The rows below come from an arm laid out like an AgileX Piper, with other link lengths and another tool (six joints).
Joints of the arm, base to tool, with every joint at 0 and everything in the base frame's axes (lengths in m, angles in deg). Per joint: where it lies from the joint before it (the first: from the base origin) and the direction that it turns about. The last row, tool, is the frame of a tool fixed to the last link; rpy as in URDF.
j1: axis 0 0 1 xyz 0 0 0.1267
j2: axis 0 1 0 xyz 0 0 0
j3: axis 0 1 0 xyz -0.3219 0 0.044
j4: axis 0.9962 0 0.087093 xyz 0.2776 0 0.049
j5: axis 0 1 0 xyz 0 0 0
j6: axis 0.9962 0 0.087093 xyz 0.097 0 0.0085
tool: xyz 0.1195 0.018 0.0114 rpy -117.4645 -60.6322 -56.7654
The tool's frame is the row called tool.
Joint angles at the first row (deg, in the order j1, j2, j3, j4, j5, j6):
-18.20 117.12 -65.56 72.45 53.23 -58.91
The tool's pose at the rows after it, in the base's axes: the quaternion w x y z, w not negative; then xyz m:
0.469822 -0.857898 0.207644 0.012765 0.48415 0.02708 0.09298
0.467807 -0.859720 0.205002 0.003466 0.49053 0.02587 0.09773
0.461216 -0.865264 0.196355 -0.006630 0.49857 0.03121 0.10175
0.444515 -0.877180 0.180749 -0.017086 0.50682 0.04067 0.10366
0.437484 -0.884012 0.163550 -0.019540 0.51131 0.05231 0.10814
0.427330 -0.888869 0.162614 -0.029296 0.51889 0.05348 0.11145
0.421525 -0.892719 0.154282 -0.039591 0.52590 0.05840 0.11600
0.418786 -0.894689 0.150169 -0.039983 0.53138 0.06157 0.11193
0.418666 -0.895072 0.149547 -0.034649 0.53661 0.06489 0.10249
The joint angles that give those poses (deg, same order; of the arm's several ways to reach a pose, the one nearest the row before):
-18.20 117.12 -66.53 72.54 52.85 -58.59
-18.00 117.12 -67.66 72.59 52.47 -58.43
-16.79 117.18 -68.98 72.59 51.36 -58.43
-14.81 117.24 -70.53 71.58 49.35 -58.43
-13.13 117.24 -71.94 70.58 48.91 -57.96
-12.33 117.24 -73.28 69.67 47.42 -56.94
-11.34 117.35 -74.57 69.48 46.46 -56.93
-10.76 118.48 -75.78 69.34 46.08 -57.00
-10.25 120.28 -77.00 69.42 45.90 -57.00

